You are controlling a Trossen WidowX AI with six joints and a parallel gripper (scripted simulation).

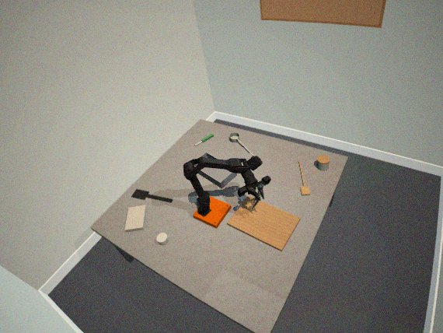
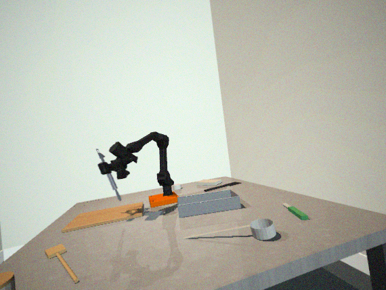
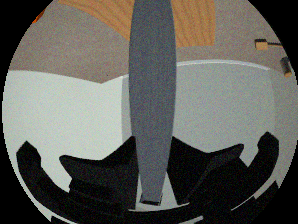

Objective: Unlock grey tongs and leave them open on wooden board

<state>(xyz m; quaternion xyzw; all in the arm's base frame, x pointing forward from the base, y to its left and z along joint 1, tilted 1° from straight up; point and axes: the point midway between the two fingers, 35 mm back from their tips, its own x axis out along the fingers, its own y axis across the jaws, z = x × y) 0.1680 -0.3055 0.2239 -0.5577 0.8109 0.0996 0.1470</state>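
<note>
The wooden board is 230 mm below my gripper tip, 20 mm to the left of it and 20 mm ahead of it. From my gripper tip the other things lie so: white puck: 450 mm behind, 400 mm to the left, 220 mm below; cork-lidded jar: 620 mm ahead, 210 mm below, 30 mm to the right; grey roasting tin: 550 mm to the left, 210 mm below, 140 mm ahead.
</note>
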